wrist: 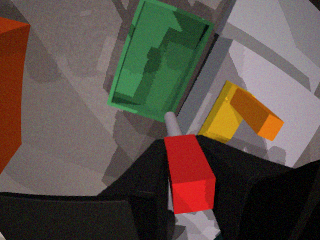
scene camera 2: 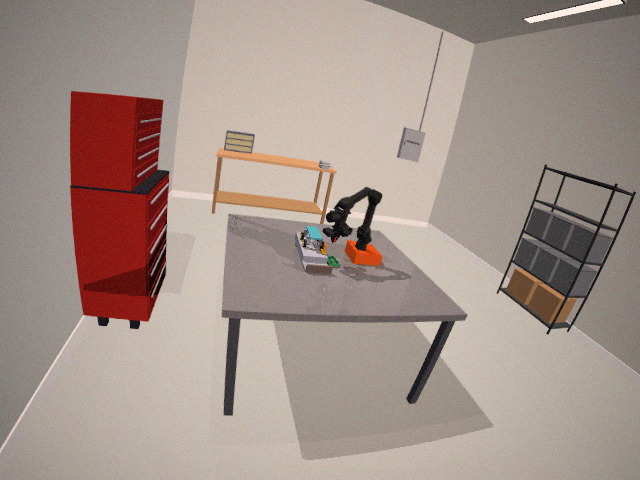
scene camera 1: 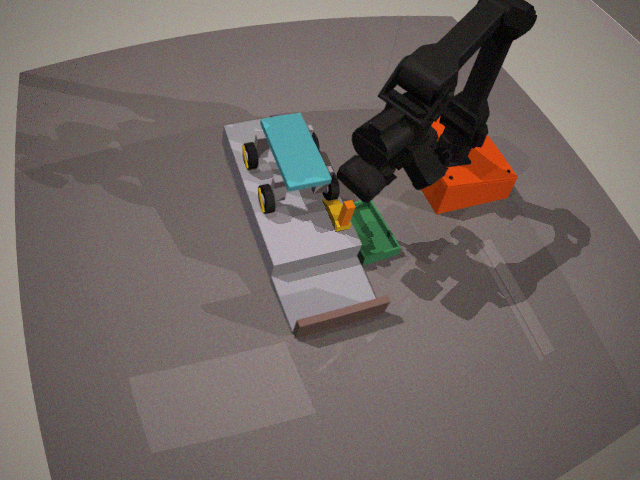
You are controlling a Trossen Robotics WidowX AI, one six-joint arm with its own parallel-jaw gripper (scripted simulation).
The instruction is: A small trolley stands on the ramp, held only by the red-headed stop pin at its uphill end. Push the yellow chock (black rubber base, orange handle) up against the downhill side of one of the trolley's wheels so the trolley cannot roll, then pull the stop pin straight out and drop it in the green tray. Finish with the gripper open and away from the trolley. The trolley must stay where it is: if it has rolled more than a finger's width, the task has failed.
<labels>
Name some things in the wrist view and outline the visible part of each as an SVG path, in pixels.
My gripper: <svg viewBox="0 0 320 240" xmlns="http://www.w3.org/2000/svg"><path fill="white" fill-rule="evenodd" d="M164 139L153 141L145 149L143 155L135 163L129 165L127 172L123 176L117 177L115 183L108 185L108 188L105 188L97 196L32 195L32 193L28 195L28 193L0 192L1 235L4 236L5 240L168 240L168 169ZM195 135L197 141L199 141L201 152L207 157L208 163L211 165L209 168L212 169L213 175L216 177L215 199L213 199L212 211L216 217L217 224L219 224L217 227L223 233L221 236L223 236L224 240L320 240L320 160L300 165L296 169L289 168L288 165L277 164L275 161L267 159L263 160L259 156L253 156L251 153L240 151L240 149L231 147L231 145L219 143L219 141L213 140L211 137Z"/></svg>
A red-headed stop pin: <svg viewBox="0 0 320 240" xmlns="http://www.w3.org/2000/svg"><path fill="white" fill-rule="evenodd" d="M167 112L164 115L164 124L168 136L164 136L165 155L167 155L169 188L171 188L173 211L175 211L173 215L201 211L201 209L213 209L216 177L213 175L212 169L209 168L211 165L209 165L207 157L201 152L201 147L195 133L183 135L176 116L172 112Z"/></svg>
</labels>
